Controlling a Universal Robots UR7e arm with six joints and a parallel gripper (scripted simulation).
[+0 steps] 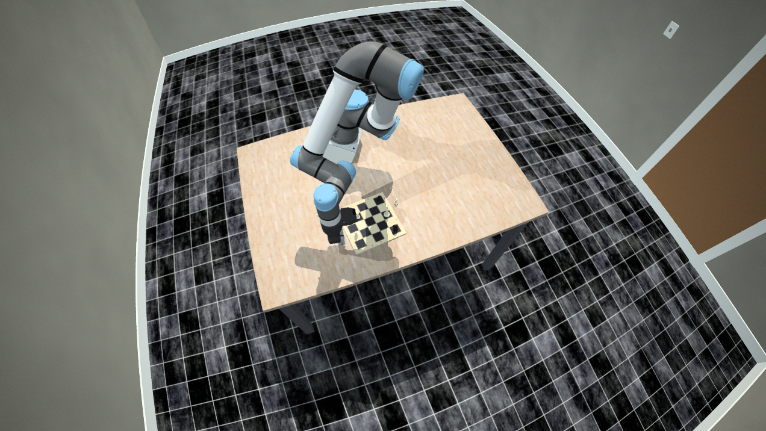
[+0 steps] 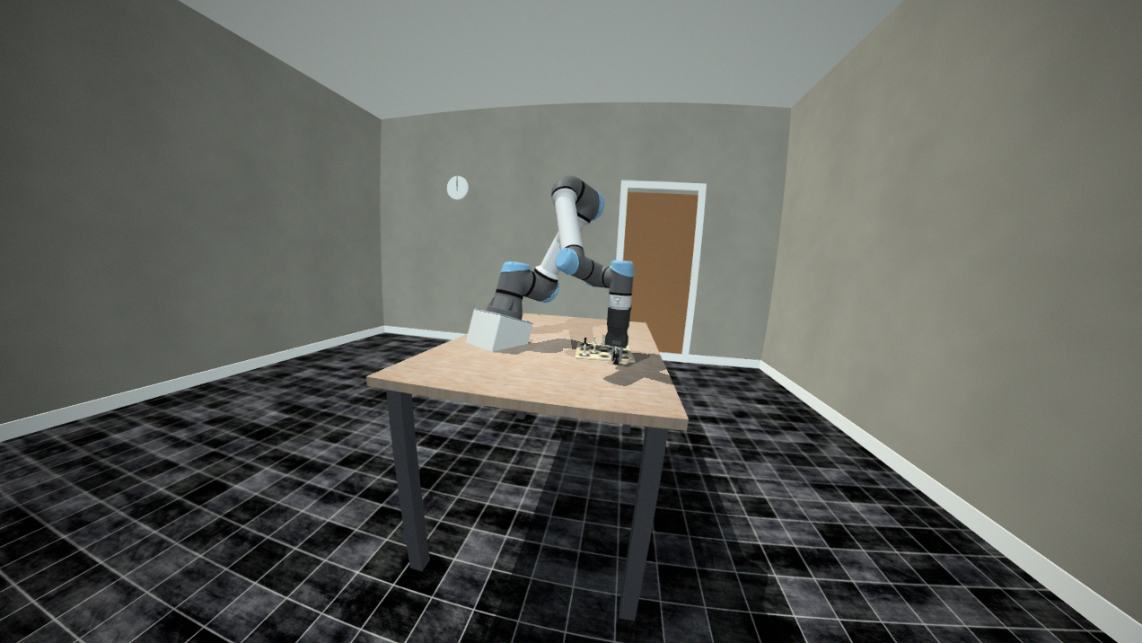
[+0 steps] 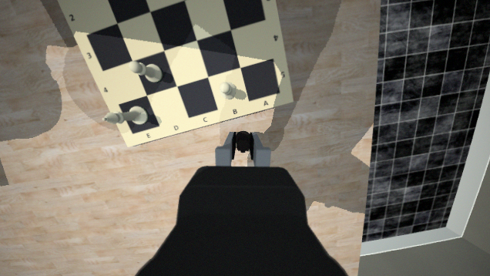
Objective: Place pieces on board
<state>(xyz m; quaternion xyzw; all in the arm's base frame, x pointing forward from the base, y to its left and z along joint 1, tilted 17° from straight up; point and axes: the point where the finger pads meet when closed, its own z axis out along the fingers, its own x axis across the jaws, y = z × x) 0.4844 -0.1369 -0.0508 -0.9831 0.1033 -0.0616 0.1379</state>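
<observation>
My gripper is now 10 mm above the black rook. Also, from my hand: chessboard (50 mm behind, 130 mm to the left, 20 mm below).
</observation>
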